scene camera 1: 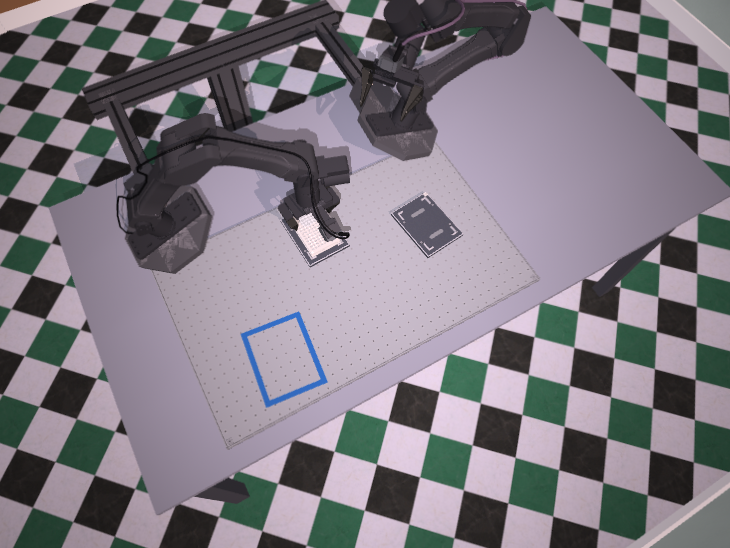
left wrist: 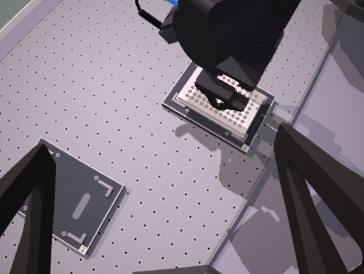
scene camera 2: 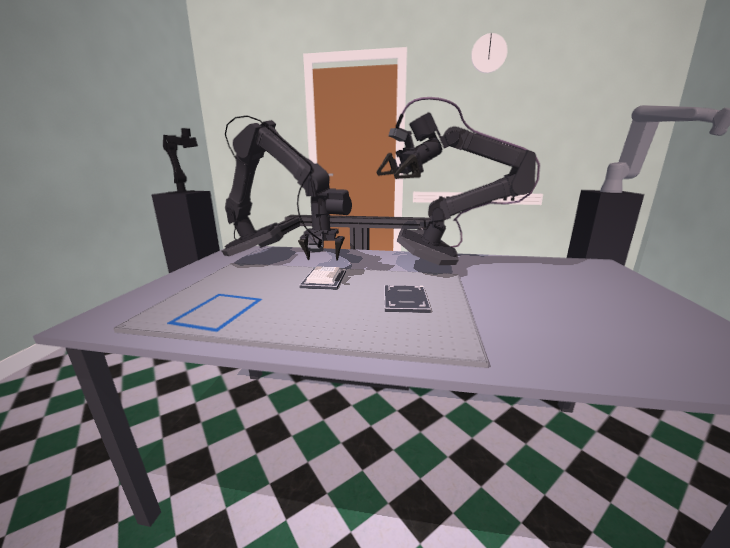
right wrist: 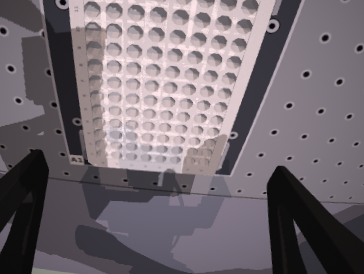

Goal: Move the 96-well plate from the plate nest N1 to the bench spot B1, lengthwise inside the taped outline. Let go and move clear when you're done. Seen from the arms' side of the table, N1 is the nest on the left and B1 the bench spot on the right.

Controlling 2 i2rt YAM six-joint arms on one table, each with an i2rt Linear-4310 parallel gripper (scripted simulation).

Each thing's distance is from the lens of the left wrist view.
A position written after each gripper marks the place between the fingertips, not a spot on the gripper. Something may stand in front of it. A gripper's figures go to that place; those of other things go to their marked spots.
left gripper (left wrist: 162, 144): 11 cm
right gripper (left wrist: 230, 83): 44 cm
white 96-well plate (left wrist: 239, 122): 47 cm
